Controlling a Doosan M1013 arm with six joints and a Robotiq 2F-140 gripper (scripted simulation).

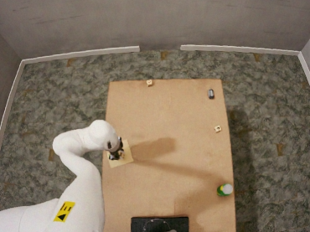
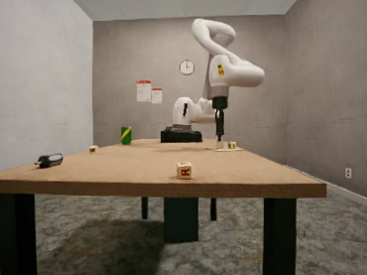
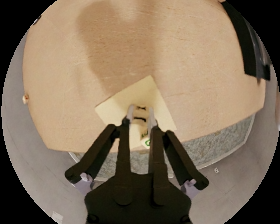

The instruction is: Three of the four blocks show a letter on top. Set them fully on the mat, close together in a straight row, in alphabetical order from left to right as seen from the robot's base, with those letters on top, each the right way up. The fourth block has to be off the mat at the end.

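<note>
Right now my hand is 10 mm short of the mat, 20 mm to the right of it and 40 mm above it.
</note>
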